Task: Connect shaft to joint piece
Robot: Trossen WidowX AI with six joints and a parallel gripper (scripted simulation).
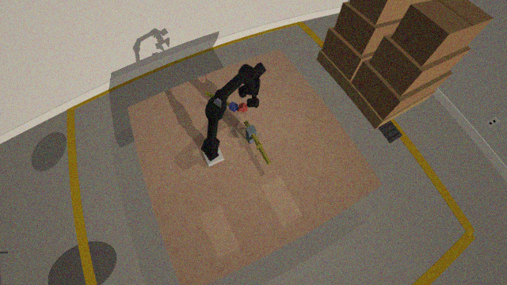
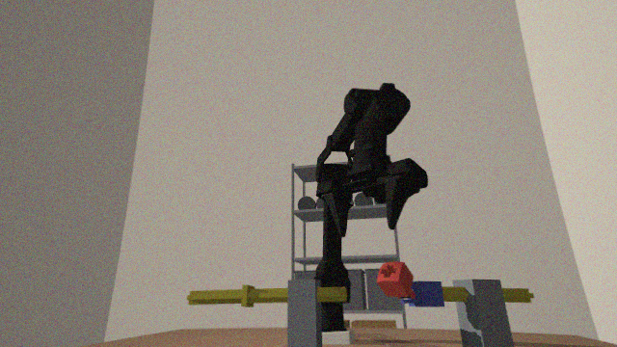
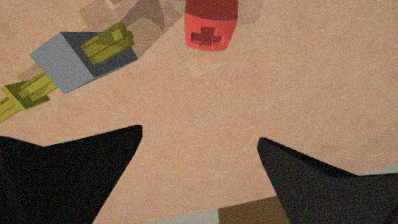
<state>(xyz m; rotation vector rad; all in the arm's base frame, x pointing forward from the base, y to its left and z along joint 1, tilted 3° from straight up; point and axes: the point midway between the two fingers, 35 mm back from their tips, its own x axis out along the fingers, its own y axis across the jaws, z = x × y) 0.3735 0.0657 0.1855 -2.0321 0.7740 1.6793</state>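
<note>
Right now the red joint piece is 7 cm below my gripper tip, 7 cm behind it and 5 cm to the left of it.
</note>
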